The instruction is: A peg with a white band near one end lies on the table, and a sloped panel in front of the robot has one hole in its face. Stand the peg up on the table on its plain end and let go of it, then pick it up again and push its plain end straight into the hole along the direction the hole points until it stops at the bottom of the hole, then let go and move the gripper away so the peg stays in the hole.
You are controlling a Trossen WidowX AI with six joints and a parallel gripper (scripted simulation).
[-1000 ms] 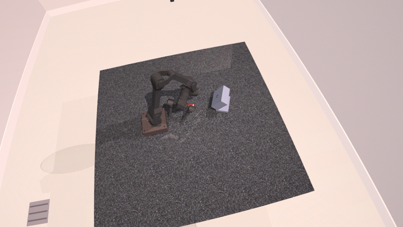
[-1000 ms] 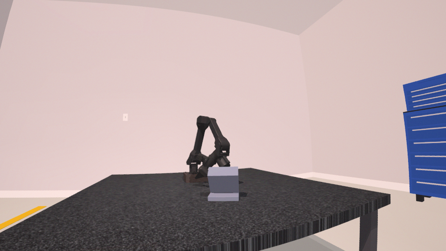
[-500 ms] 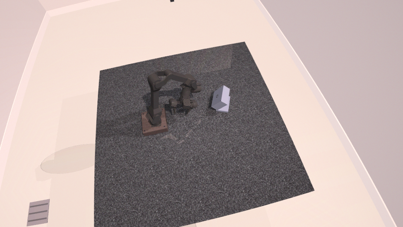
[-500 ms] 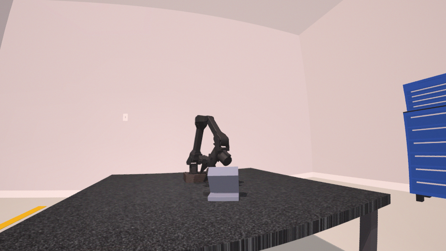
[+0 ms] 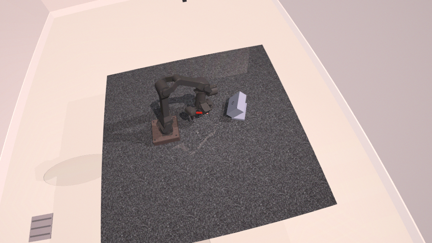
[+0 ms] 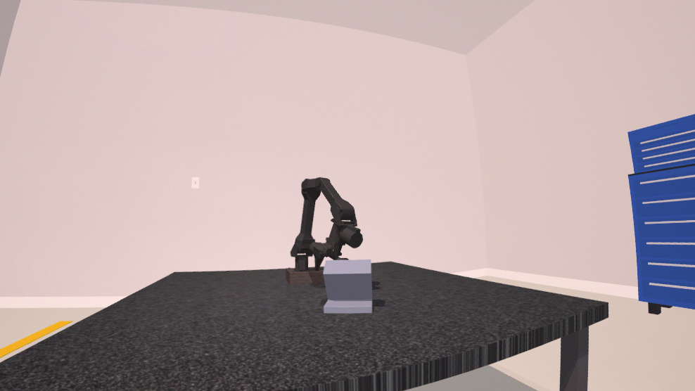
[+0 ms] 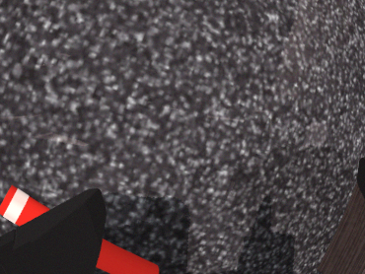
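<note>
My gripper tip is 5 cm short of the red peg, 5 cm to the right of it and 4 cm above it. The rest, counted from my gripper tip: grey sloped panel: 26 cm ahead, 3 cm to the left, 3 cm above.
</note>
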